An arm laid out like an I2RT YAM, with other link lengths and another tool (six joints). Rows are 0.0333 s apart.
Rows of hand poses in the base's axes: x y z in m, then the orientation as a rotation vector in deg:
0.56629 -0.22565 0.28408 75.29 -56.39 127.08
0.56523 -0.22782 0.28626 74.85 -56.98 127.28
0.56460 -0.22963 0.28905 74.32 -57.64 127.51
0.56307 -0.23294 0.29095 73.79 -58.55 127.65
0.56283 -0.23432 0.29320 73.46 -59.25 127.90
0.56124 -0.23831 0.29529 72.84 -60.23 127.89
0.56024 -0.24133 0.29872 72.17 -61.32 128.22
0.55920 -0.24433 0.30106 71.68 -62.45 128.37
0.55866 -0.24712 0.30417 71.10 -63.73 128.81
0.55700 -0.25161 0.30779 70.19 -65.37 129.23
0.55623 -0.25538 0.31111 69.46 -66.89 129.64
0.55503 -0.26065 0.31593 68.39 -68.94 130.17
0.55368 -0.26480 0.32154 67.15 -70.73 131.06
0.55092 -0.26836 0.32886 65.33 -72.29 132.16
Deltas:
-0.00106 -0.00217 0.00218 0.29 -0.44 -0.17
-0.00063 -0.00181 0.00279 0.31 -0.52 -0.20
-0.00153 -0.00331 0.00190 0.49 -0.53 -0.27
-0.00024 -0.00138 0.00225 0.41 -0.46 -0.06
-0.00159 -0.00399 0.00209 0.50 -0.50 -0.43
-0.00100 -0.00302 0.00343 0.59 -0.74 -0.22
-0.00104 -0.00300 0.00234 0.66 -0.58 -0.23
-0.00054 -0.00279 0.00311 0.76 -0.82 -0.08
-0.00166 -0.00449 0.00362 0.92 -1.04 -0.28
-0.00077 -0.00377 0.00332 0.89 -0.93 -0.16
-0.00120 -0.00527 0.00482 1.18 -1.28 -0.26
-0.00135 -0.00415 0.00561 0.96 -1.50 -0.09
-0.00276 -0.00356 0.00732 0.65 -1.79 -0.27

